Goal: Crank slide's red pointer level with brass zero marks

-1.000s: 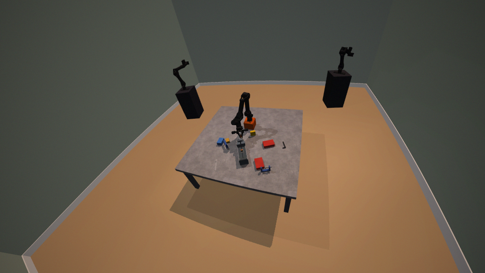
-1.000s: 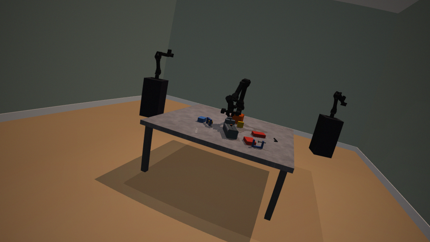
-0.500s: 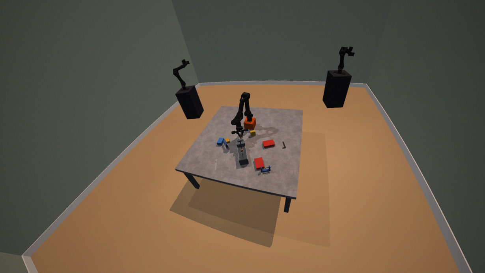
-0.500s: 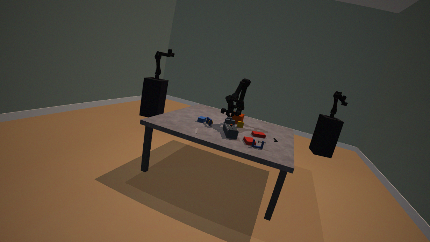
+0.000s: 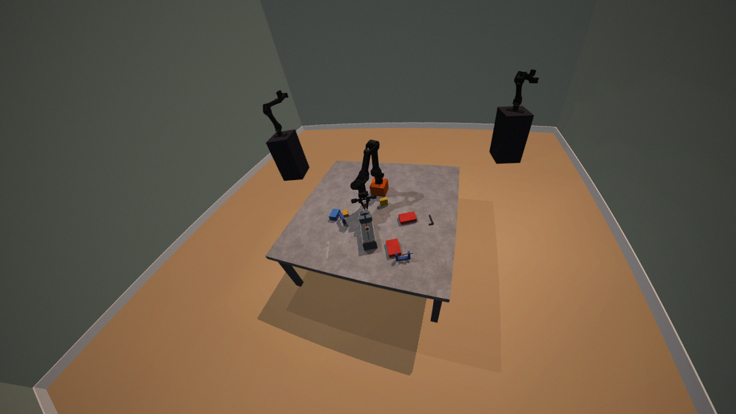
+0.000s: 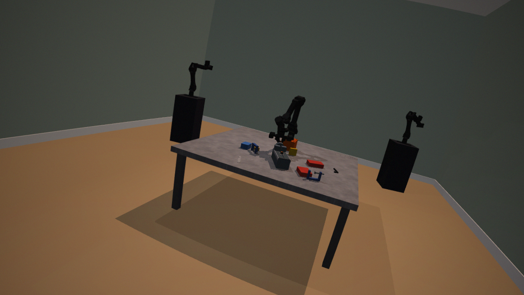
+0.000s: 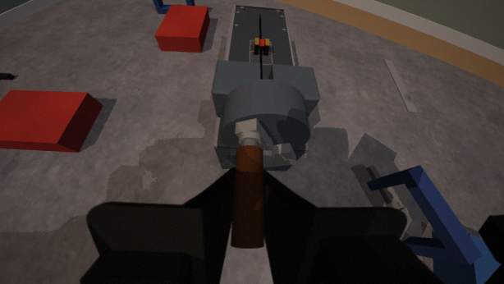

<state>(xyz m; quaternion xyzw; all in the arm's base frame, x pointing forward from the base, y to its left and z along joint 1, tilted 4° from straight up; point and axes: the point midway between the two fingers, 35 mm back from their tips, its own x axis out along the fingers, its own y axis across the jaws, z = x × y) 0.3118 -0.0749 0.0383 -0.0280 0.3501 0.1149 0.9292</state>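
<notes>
Now: gripper tip 20 mm past the brown crank handle and 20 mm below it. Also, from my gripper tip: yellow cube: 160 mm behind, 110 mm to the left, 60 mm below; then red pointer: 160 mm ahead, 20 mm to the left, 10 mm below; then blue block: 40 mm behind, 270 mm to the right, 70 mm below.
</notes>
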